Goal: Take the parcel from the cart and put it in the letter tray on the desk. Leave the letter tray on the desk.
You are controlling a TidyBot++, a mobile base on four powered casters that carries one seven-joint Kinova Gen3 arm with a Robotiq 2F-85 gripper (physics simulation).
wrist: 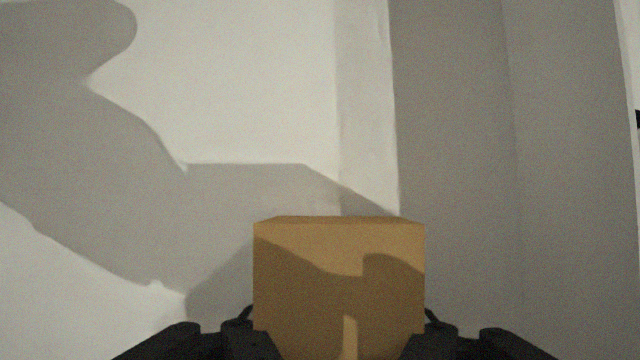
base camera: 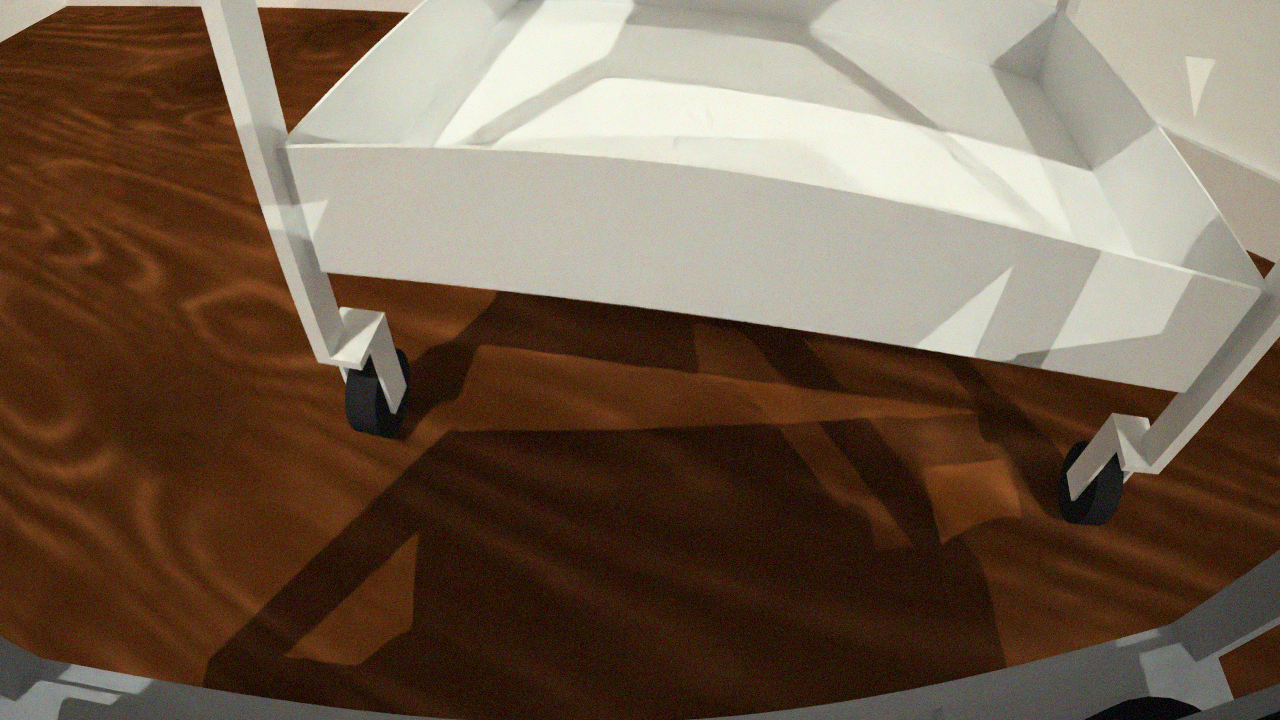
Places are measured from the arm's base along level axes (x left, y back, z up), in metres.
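Pixels of known places: gripper, fingertip midpoint: (wrist: 337,315).
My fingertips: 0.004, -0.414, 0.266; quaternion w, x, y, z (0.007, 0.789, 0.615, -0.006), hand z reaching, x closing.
For each thing: its middle in the pictures, then the offset to it from my fingertips, as dx, dy, dz. "spot": a spot on its surface instead. Level surfaces: height alone.
- parcel, body centre: (wrist: 337,324) -0.005, +0.002, +0.025
- cart's left leg, surface spot: (base camera: 268,188) spot: +0.131, +0.081, -0.477
- brown wooden floor, its level: dz -0.663
The parcel (wrist: 325,295) is a tan-brown box at the bottom centre of the wrist view, with shadows across its upper face. My gripper (wrist: 337,315) is shut on it, one dark finger against each side. The lower part of the parcel is cut off by the view's bottom edge. The white cart (base camera: 626,214) (wrist: 250,100) shows its lower tray and front wheels in the base camera view, and a pale surface behind the parcel in the wrist view. I cannot tell if the parcel touches that surface. The letter tray and the desk do not show in either view.
The cart's left leg (base camera: 268,188) and front wheels (base camera: 366,402) (base camera: 1087,492) stand on the brown wooden floor (base camera: 116,358), close ahead of my base (base camera: 805,694). A raised side wall of the cart (wrist: 565,150) runs along the right of the wrist view. A pale wall (base camera: 1127,53) stands behind the cart.
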